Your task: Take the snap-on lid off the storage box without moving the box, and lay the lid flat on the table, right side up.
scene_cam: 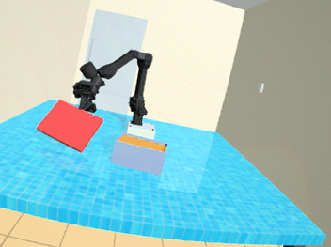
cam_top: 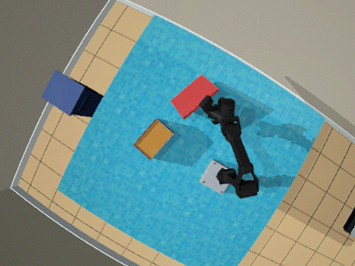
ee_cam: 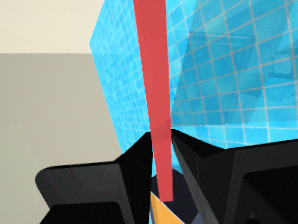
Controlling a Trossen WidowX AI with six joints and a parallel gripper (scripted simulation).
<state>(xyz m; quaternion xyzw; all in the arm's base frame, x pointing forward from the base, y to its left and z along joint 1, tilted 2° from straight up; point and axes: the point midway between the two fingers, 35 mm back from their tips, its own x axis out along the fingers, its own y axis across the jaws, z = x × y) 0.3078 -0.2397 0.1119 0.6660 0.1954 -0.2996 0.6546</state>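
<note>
Now: gripper tip 60 mm short of the red lid, 20 mm to the left of it and 50 mm above it. The rest, counted from my gripper tip: storage box: 110 mm ahead, 290 mm to the left, 90 mm below.
</note>
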